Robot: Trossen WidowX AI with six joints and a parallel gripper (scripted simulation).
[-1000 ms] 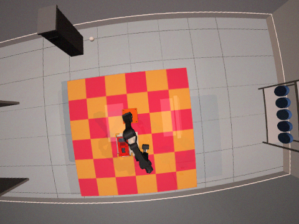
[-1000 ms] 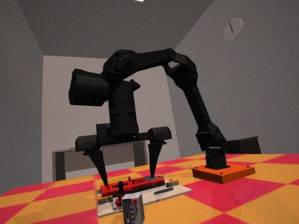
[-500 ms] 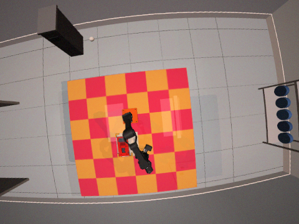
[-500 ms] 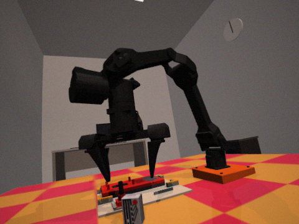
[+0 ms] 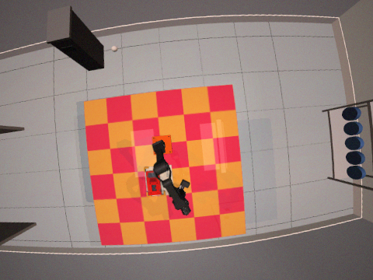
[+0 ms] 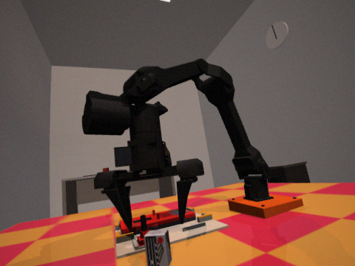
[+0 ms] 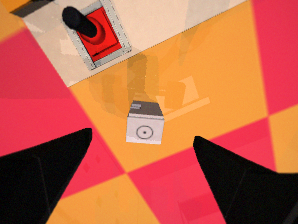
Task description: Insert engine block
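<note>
My gripper tip is now 40 mm above the engine block and 10 mm to the left of it.
</note>
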